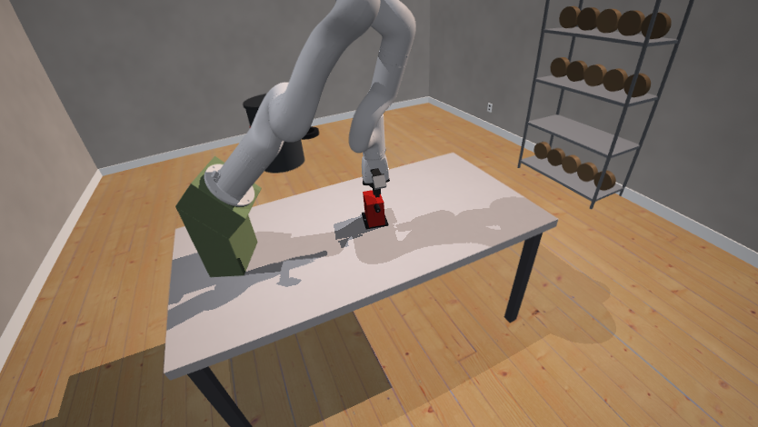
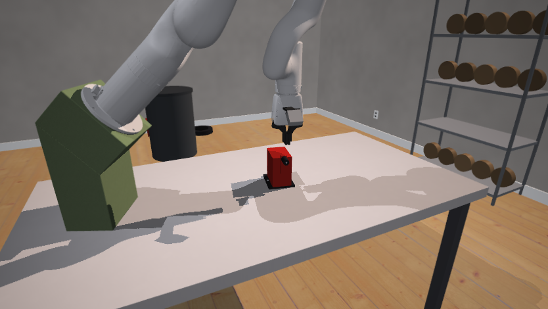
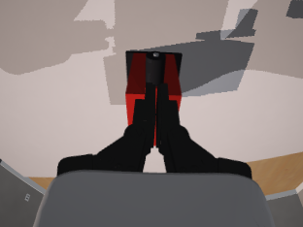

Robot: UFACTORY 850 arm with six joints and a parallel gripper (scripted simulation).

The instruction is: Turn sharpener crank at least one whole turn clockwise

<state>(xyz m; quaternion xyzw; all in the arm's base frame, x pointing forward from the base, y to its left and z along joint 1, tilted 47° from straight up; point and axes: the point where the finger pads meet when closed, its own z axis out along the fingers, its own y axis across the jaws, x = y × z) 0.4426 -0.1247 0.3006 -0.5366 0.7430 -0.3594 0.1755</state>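
Right now the black crank knob is 90 mm below my hand, 10 mm to the left of it and 10 mm ahead of it. From my hand the other things lie so: crank (100 mm below, 20 mm to the left, 10 mm ahead).
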